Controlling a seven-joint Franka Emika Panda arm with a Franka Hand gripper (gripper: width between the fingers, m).
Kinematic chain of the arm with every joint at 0, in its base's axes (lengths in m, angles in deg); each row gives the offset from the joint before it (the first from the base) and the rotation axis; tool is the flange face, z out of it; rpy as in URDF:
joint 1: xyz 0 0 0.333 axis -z
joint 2: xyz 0 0 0 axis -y
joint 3: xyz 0 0 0.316 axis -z
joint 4: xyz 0.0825 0 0 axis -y
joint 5: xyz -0.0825 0 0.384 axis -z
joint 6: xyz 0 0 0 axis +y
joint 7: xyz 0.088 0 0 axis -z
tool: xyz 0 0 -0.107 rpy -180 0 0
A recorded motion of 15 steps. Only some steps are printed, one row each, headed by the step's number.
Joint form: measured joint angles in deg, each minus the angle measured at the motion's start. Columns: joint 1, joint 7, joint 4, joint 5, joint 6, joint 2, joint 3.
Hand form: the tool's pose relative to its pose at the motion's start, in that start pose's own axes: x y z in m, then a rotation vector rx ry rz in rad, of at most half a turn. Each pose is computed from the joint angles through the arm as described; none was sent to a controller.
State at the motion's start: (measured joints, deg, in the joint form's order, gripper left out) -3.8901 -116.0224 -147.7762 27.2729 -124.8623 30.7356 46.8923
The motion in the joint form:
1: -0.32 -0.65 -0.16 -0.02 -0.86 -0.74 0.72
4: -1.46 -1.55 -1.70 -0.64 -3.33 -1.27 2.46
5: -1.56 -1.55 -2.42 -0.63 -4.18 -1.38 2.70
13: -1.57 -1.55 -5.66 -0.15 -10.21 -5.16 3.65
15: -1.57 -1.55 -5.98 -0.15 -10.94 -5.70 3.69
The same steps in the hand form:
1: -0.0014 0.0001 0.0053 0.0015 0.0014 -0.0071
4: 0.0032 -0.0002 0.0193 -0.0131 0.0216 -0.0193
5: 0.0060 -0.0007 0.0241 -0.0159 0.0248 -0.0218
13: 0.0162 -0.0021 0.0563 -0.0035 0.0149 -0.0323
15: 0.0174 -0.0021 0.0598 -0.0018 0.0130 -0.0336

